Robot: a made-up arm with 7 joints.
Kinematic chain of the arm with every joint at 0, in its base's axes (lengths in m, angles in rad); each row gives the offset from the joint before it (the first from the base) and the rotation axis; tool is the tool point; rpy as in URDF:
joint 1: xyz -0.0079 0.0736 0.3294 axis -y
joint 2: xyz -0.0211 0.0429 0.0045 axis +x
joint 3: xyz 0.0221 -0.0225 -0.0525 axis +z
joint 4: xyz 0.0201 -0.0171 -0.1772 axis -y
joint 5: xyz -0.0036 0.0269 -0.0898 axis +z
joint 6: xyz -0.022 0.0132 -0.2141 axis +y
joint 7: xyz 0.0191 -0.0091 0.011 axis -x
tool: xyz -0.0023 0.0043 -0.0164 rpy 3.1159 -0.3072 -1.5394
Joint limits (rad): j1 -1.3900..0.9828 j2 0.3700..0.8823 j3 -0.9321..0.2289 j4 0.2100..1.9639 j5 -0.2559..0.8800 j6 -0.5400..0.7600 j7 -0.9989..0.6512
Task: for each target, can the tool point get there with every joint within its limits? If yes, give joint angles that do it. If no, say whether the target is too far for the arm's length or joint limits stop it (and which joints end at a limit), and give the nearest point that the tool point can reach.
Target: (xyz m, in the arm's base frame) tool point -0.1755 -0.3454 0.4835
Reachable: no: joint limits stop it (at a limit: joint 1, joint 2, joint 3, joint 4, joint 5, joint 6, joint 7) | nearest point -0.1759 -0.1016 0.1061 | short by 0.449 m
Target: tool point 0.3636 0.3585 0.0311
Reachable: yes | joints 0.5093 0.6406 -0.3040 0.5903 0.7669 0.5766 0.2184
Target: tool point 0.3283 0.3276 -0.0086
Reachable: yes | joints 0.3579 0.5322 -0.1836 0.6357 0.1797 0.0382 -0.0378
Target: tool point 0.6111 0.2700 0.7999
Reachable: no: too far | nearest point 0.3646 0.2503 0.4900 | short by 0.397 m
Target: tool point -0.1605 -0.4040 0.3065
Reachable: no: joint limits stop it (at a limit: joint 1, joint 2, joint 3, joint 4, joint 5, joint 6, joint 7) | nearest point -0.1759 -0.1016 0.1061 | short by 0.363 m
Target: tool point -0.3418 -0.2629 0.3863
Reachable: no: joint limits stop it (at a limit: joint 1, joint 2, joint 3, joint 5, joint 6, joint 7) | nearest point -0.2119 -0.0968 0.0926 | short by 0.362 m
